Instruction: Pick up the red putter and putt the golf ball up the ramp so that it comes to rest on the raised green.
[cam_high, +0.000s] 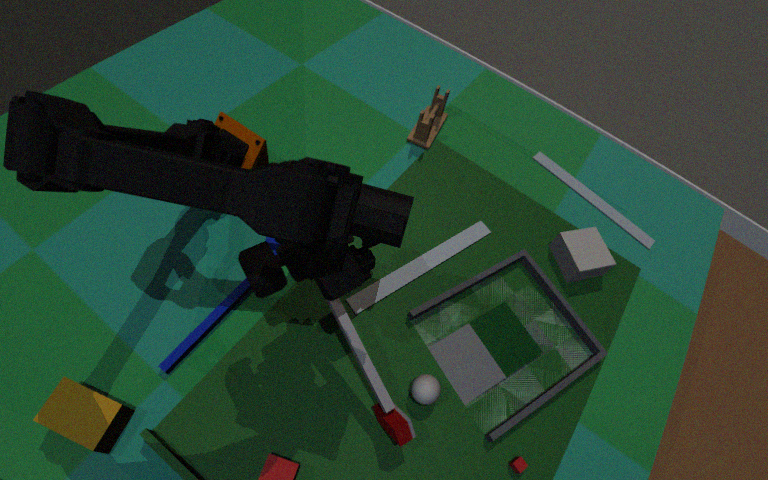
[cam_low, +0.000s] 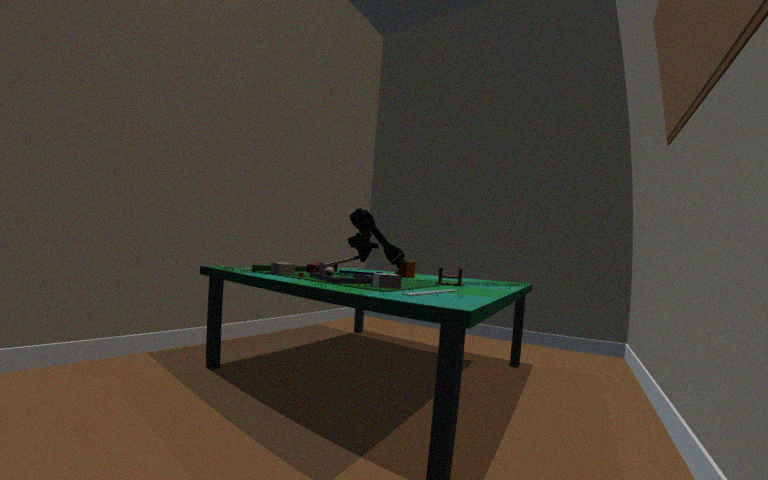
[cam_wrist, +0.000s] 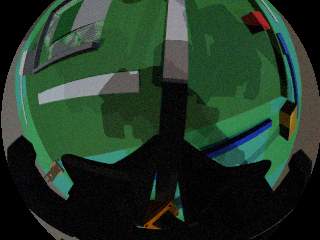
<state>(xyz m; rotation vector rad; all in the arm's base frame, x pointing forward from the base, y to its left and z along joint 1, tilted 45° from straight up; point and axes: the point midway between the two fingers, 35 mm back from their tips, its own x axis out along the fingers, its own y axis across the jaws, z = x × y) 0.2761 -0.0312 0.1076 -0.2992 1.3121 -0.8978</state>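
Right now the red putter is 110 mm ahead of my gripper tip, 40 mm to the right of it and 10 mm below it. From my gripper tip the other things lie so: white golf ball: 220 mm ahead, 30 mm to the right, 50 mm below; then yellow block: 120 mm behind, 330 mm to the right, 50 mm below; then wooden stand: 60 mm behind, 450 mm to the left, 40 mm below.
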